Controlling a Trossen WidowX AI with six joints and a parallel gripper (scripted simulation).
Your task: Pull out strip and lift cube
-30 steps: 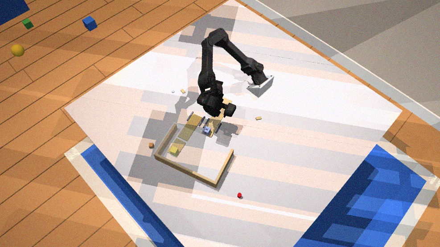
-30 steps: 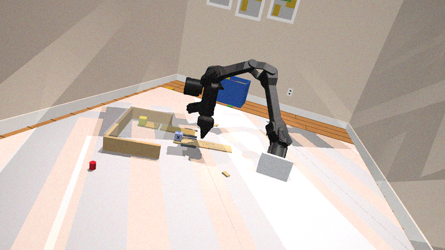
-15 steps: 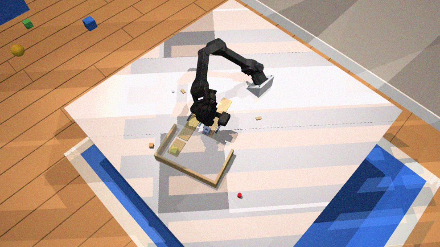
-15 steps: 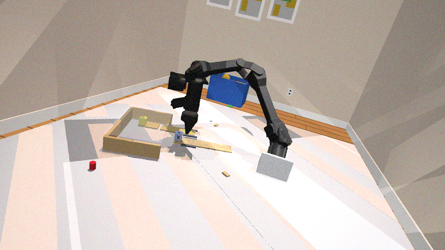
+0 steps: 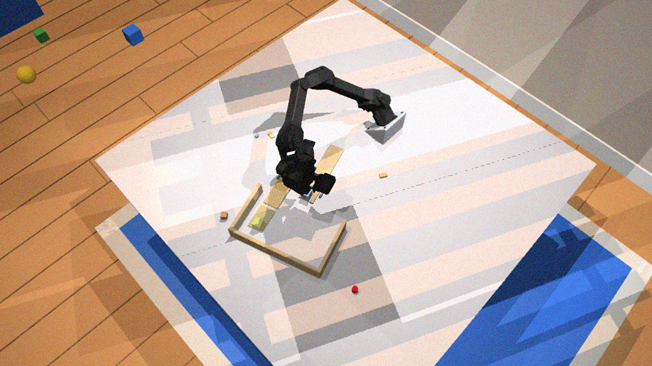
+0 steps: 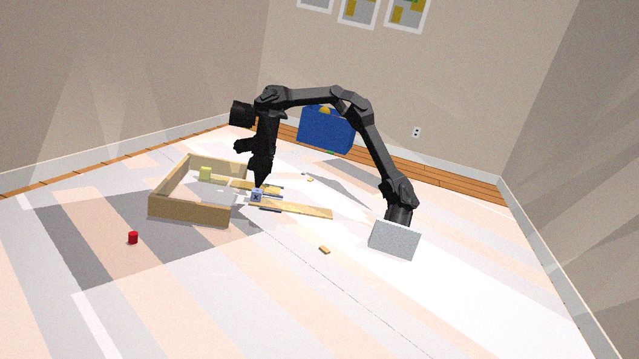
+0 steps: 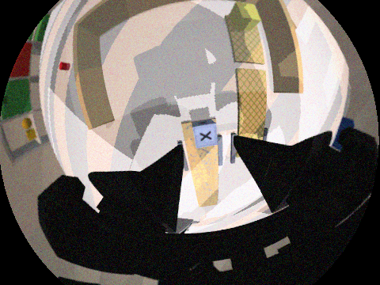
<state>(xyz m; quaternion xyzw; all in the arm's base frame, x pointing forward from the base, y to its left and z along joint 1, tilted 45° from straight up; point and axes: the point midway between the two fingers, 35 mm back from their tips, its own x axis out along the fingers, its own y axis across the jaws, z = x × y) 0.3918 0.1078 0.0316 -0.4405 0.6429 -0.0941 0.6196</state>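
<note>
My gripper tip is now 80 mm to the left of the strip, 60 mm above it and 50 mm short of it. Round my gripper tip: red cylinder 350 mm to the left, 70 mm ahead, 50 mm below.
</note>
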